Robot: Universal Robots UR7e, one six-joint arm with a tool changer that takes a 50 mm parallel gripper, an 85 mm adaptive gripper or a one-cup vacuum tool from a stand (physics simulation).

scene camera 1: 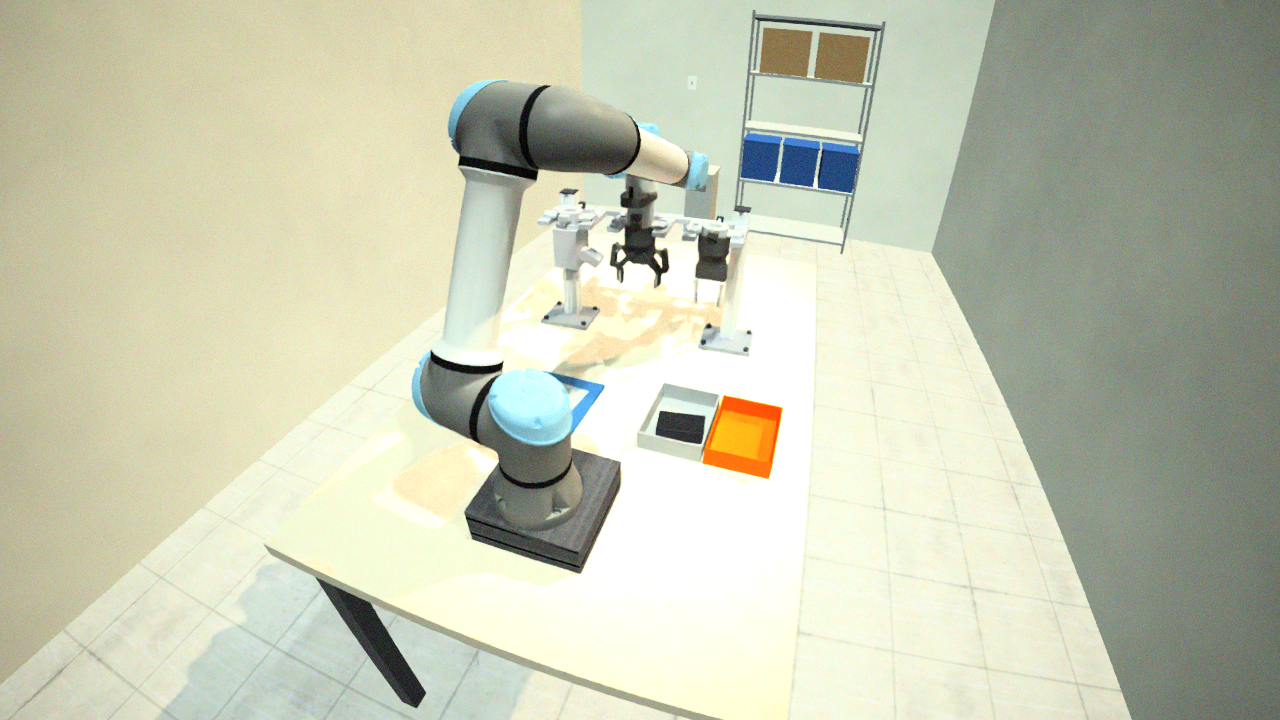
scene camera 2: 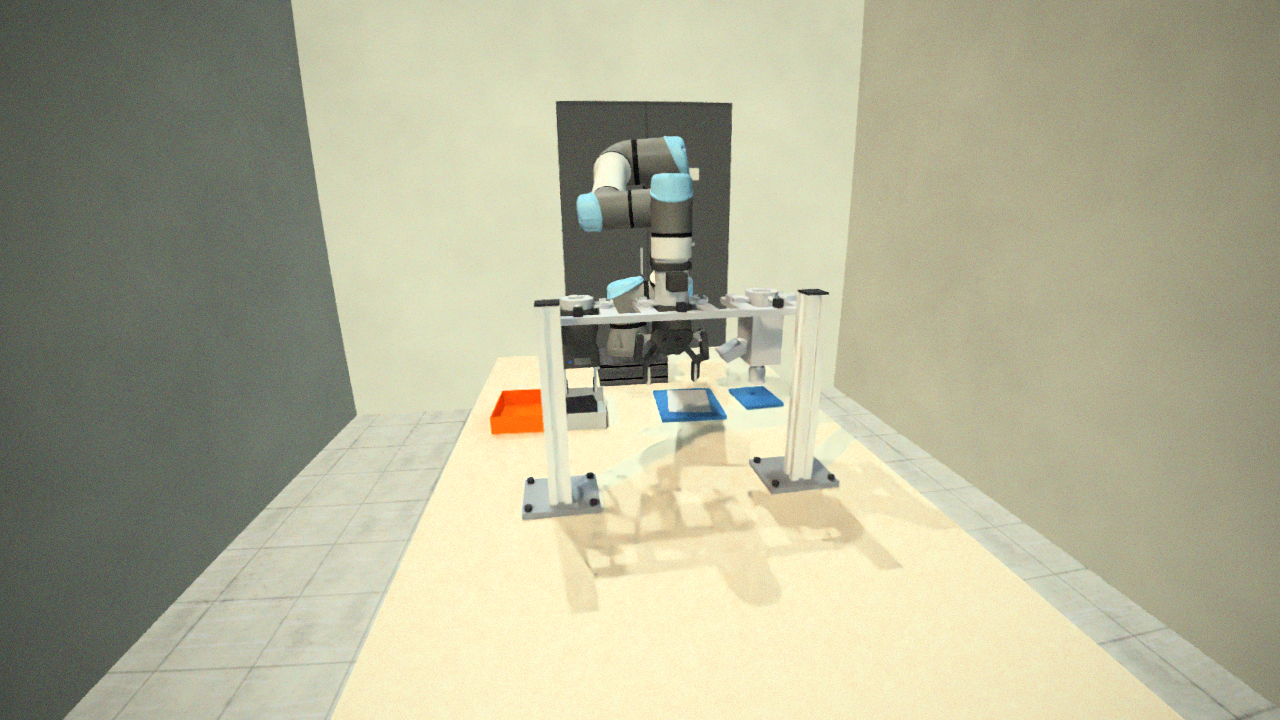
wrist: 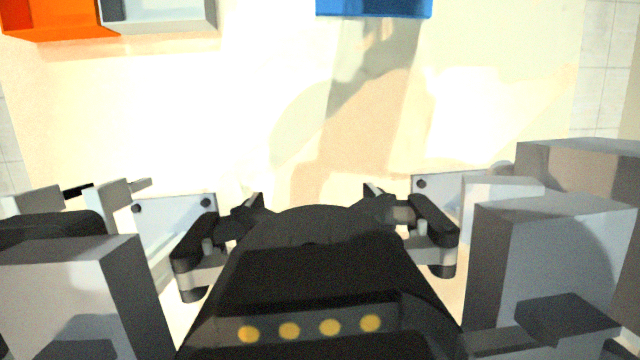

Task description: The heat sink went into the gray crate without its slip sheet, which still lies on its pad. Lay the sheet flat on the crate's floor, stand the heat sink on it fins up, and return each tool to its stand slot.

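Places are measured from the arm's base along level axes (x right, y back, z down), in millimetres.
Pixels of known places: arm's base, origin of its link: (scene camera 1: pixel 538 494) (scene camera 2: pixel 630 350).
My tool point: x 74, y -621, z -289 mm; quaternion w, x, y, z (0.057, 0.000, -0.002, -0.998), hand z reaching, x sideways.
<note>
Ahead of a thing's pixels: the offset from my tool point to its top centre. "spot": to the spot under its first point.
The adaptive gripper (scene camera 1: pixel 639 279) (scene camera 2: pixel 669 374) (wrist: pixel 315 192) is open and empty at the stand's middle slot, below the arm's wrist; whether it is locked to the arm is not clear. The black heat sink {dx +147, dy +337, dz +327 mm} (scene camera 1: pixel 680 427) (scene camera 2: pixel 581 403) (wrist: pixel 113 10) sits in the gray crate (scene camera 1: pixel 666 446) (scene camera 2: pixel 586 420) (wrist: pixel 160 26); its fins are too small to make out. The pale slip sheet {dx -152, dy +301, dz +348 mm} (scene camera 2: pixel 688 400) lies flat on its blue pad (scene camera 1: pixel 587 404) (scene camera 2: pixel 663 412) (wrist: pixel 373 9). The parallel gripper (scene camera 1: pixel 712 259) and the vacuum tool {dx -169, dy -18, dz -4 mm} (scene camera 1: pixel 571 246) (scene camera 2: pixel 763 338) hang in the outer slots of the stand (scene camera 1: pixel 733 295) (scene camera 2: pixel 555 402).
An orange crate {dx +214, dy +329, dz +317 mm} (scene camera 1: pixel 738 461) (scene camera 2: pixel 514 425) (wrist: pixel 60 33) stands right beside the gray crate. A smaller blue pad {spot: dx -340, dy +265, dz +350 mm} (scene camera 2: pixel 756 397) lies beside the sheet's pad. The stand's crossbar {spot: dx +109, dy -83, dz +21 mm} (scene camera 2: pixel 626 317) and two posts surround the gripper closely, with the neighbouring tools on both sides.
</note>
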